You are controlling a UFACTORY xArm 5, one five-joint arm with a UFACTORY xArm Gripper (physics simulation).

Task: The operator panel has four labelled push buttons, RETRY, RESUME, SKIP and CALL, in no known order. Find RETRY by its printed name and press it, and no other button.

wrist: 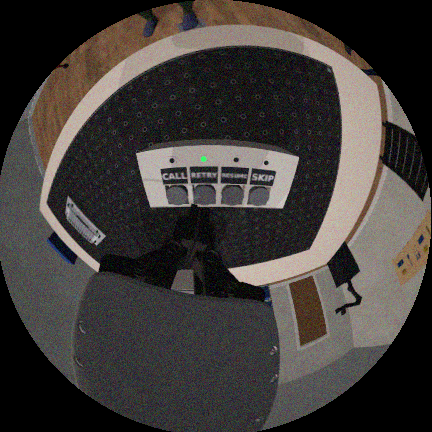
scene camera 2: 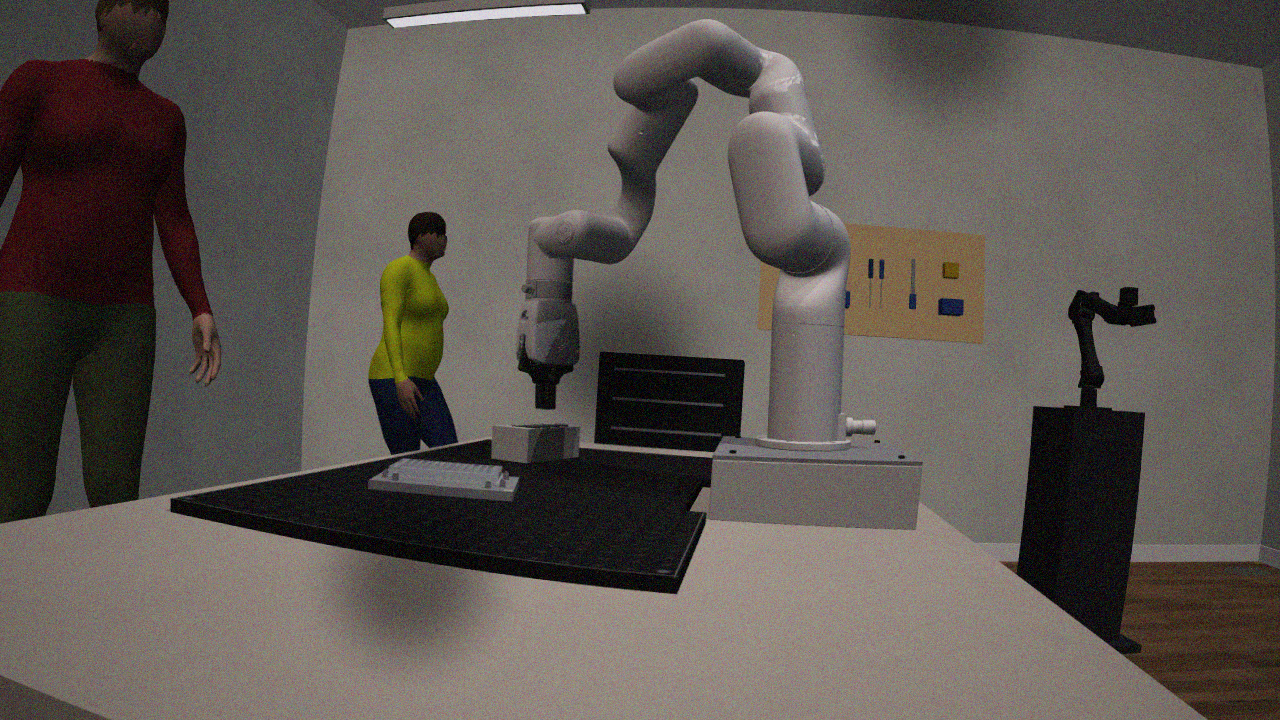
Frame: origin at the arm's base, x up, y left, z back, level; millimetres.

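Seen in the pictures: gripper, fingertip midpoint: (wrist: 195, 217) (scene camera 2: 545, 409); arm's base, link origin: (scene camera 2: 803, 446).
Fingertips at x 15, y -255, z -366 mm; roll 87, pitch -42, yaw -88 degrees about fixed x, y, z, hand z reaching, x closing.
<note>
Pixels of each thing's top centre, then the offset from my fingertips to it. Level surfaces: height alone.
- operator panel, top centre: (wrist: 218, 180) (scene camera 2: 538, 424) dx -27, dy -29, dz -14 mm
- CALL button, top centre: (wrist: 176, 195) dx -27, dy +19, dz -16 mm
- RETRY button, top centre: (wrist: 203, 195) dx -27, dy -8, dz -3 mm
- RESUME button, top centre: (wrist: 232, 195) dx -27, dy -36, dz +8 mm
- SKIP button, top centre: (wrist: 259, 197) dx -27, dy -63, dz +20 mm
- small lamp, top centre: (wrist: 202, 158) dx -29, dy -24, dz -39 mm
- light grey ridged block, top centre: (scene camera 2: 447, 466) (wrist: 79, 227) dx -56, dy +373, dz -64 mm
- dark mat, surface height: dx -82 mm
The operator panel (scene camera 2: 523, 445) (wrist: 157, 197) is a pale box on the dark mat. In the wrist view its labels read, left to right, CALL, RETRY, RESUME and SKIP. Below them sit four grey round buttons: the CALL button (wrist: 177, 195), the RETRY button (wrist: 204, 195), the RESUME button (wrist: 233, 195) and the SKIP button (wrist: 260, 195). The small lamp (wrist: 203, 159) above RETRY glows green; the other three lamps are dark. My gripper (scene camera 2: 545, 407) (wrist: 195, 217) is shut and empty. It hangs above the panel, with a visible gap in the scene view, clear of the buttons.
A light grey ridged block (scene camera 2: 443, 479) (wrist: 85, 222) lies on the dark mat (scene camera 2: 572, 528) (wrist: 280, 95), to one side of the panel. The arm's base box (scene camera 2: 814, 488) stands beside the mat. Two people stand beyond the table (scene camera 2: 805, 626).
</note>
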